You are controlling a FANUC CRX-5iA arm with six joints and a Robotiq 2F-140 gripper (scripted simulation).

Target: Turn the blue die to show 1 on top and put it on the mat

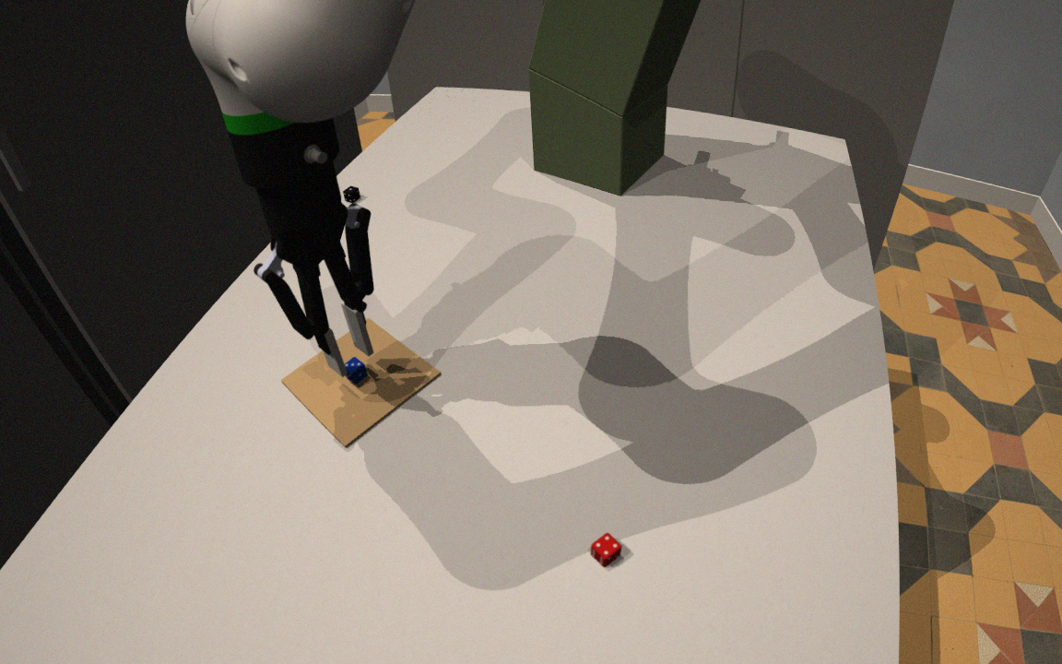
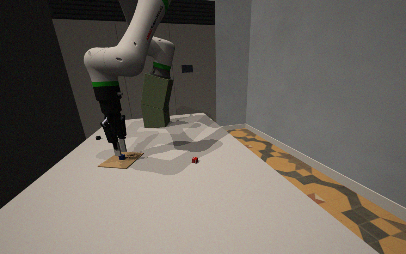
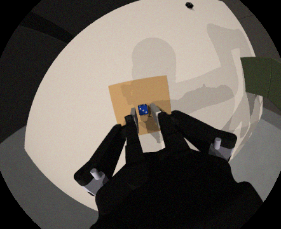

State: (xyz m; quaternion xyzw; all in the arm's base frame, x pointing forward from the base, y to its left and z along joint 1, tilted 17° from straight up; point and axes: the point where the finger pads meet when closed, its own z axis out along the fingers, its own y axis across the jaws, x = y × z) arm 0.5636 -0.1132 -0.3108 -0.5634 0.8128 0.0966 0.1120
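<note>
Now: hand 50 mm above the blue die. From my hand the other things lie so: mat: 60 mm below; then red die: 330 mm to the left, 120 mm ahead, 50 mm below; then black die: 340 mm behind, 230 mm to the right, 50 mm below.
</note>
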